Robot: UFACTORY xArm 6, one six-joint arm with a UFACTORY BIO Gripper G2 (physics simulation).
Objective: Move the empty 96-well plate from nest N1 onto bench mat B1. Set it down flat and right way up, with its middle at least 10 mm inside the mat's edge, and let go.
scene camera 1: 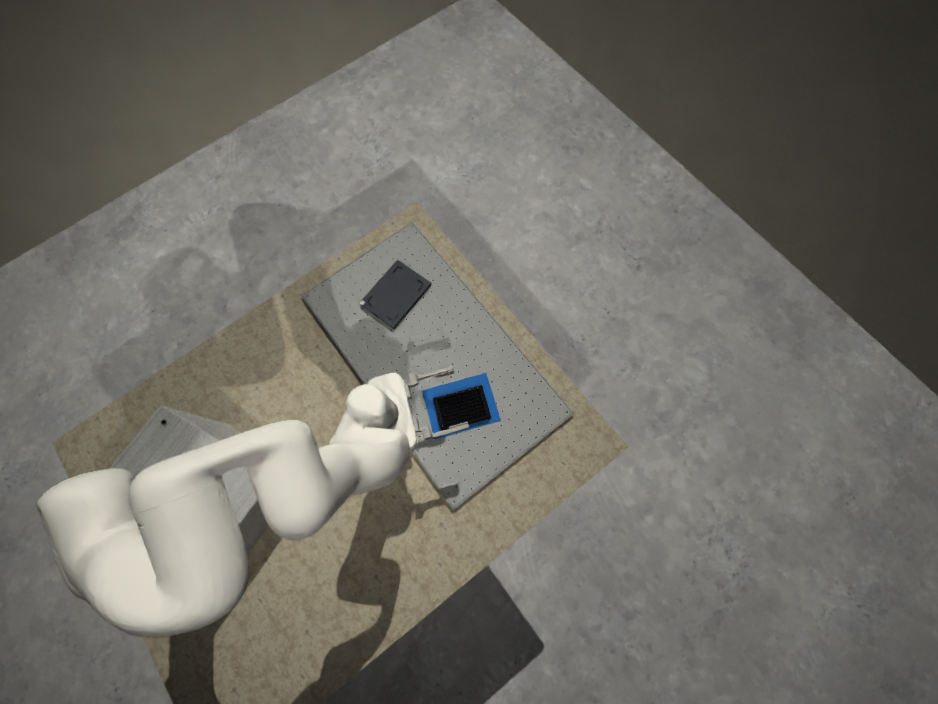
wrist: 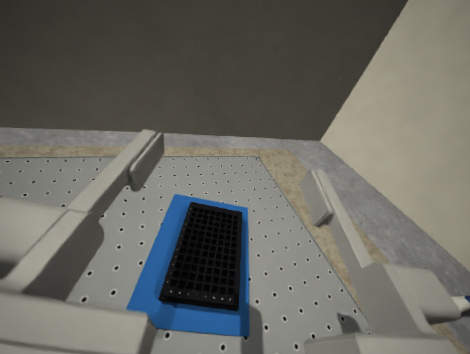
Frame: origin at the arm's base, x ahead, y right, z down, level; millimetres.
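Where they show: hand, tool point: (scene camera 1: 451,399) (wrist: 236,178).
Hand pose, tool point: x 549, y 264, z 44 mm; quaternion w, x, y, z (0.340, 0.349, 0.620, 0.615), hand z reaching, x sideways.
Each offset is from my tool point to the top centre of the thing. Level surfaces: height alone.
The black 96-well plate @[dy +7, dx +16, dz +135 mm] (scene camera 1: 462,406) (wrist: 207,255) lies flat on the blue bench mat @[dz +150 mm] (scene camera 1: 477,380) (wrist: 200,322), wells facing up. Blue mat shows around it in the wrist view, and the plate looks to be within the mat's edges. My gripper (scene camera 1: 459,397) (wrist: 232,179) is open and empty. Its fingers are raised above the plate, one towards each long side, and do not touch it. The dark grey nest @[dy -339, dx +124, dz +137 mm] (scene camera 1: 396,294) is empty, near the far end of the perforated board.
The perforated grey board @[dz +152 mm] (scene camera 1: 522,401) (wrist: 285,285) carries the mat and the nest. It lies on a tan table top @[dz +165 mm] (scene camera 1: 303,394) (wrist: 280,170). A grey block (scene camera 1: 162,435) stands beside the arm's base, partly hidden by the arm.
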